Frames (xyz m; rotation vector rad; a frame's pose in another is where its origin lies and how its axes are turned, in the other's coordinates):
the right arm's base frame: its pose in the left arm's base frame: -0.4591 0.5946 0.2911 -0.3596 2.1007 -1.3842
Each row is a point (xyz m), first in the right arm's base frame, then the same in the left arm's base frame.
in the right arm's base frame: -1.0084 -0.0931 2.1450
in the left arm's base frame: 1.6307 -0.5104 0.0955
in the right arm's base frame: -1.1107 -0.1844 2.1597
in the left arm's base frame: 1.7117 -0.5065 0.2071
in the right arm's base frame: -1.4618 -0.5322 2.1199
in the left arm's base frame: 1.9317 -0.4408 0.6465
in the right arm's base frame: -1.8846 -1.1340 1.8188
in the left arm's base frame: 2.0255 -0.2510 1.4125
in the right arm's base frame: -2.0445 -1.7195 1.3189
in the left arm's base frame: 1.7927 -0.0439 2.1345
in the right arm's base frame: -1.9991 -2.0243 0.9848
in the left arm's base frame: 1.5252 0.0517 2.4893
